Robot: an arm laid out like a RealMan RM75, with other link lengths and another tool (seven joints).
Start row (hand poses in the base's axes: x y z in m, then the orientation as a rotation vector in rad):
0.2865 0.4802 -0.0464 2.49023 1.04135 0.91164
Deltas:
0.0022 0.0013 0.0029 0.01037 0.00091 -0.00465
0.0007 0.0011 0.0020 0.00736 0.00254 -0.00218
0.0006 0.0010 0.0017 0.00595 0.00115 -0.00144
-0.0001 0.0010 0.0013 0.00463 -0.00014 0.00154
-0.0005 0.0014 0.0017 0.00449 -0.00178 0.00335
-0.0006 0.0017 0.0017 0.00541 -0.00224 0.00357
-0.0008 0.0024 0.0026 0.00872 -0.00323 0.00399
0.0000 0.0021 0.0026 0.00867 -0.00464 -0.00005
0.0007 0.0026 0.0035 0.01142 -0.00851 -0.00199
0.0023 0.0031 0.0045 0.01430 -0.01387 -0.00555
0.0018 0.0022 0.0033 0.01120 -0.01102 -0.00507
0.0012 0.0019 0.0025 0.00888 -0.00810 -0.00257
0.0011 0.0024 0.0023 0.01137 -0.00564 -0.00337
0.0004 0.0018 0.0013 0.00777 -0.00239 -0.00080
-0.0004 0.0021 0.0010 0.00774 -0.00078 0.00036
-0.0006 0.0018 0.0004 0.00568 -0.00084 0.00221
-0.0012 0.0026 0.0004 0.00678 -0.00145 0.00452
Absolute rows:
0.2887 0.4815 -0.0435 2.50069 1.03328 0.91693
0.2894 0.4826 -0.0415 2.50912 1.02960 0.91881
0.2900 0.4836 -0.0398 2.51520 1.02677 0.92147
0.2899 0.4846 -0.0385 2.51843 1.02784 0.92549
0.2894 0.4860 -0.0368 2.51984 1.03090 0.93183
0.2888 0.4877 -0.0351 2.52159 1.03392 0.93946
0.2880 0.4901 -0.0325 2.52515 1.03651 0.95086
0.2880 0.4922 -0.0299 2.52874 1.03319 0.96280
0.2887 0.4948 -0.0264 2.53216 1.02546 0.98083
0.2910 0.4979 -0.0219 2.53468 1.01059 1.00634
0.2928 0.5001 -0.0186 2.53655 0.99781 1.02629
0.2940 0.5020 -0.0161 2.53806 0.98977 1.04175
0.2951 0.5044 -0.0138 2.54355 0.98053 1.05601
0.2955 0.5062 -0.0125 2.54806 0.97661 1.06446
0.2951 0.5083 -0.0115 2.55352 0.97468 1.07132
0.2945 0.5101 -0.0111 2.55688 0.97587 1.07719
0.2933 0.5127 -0.0107 2.56012 0.97978 1.08524

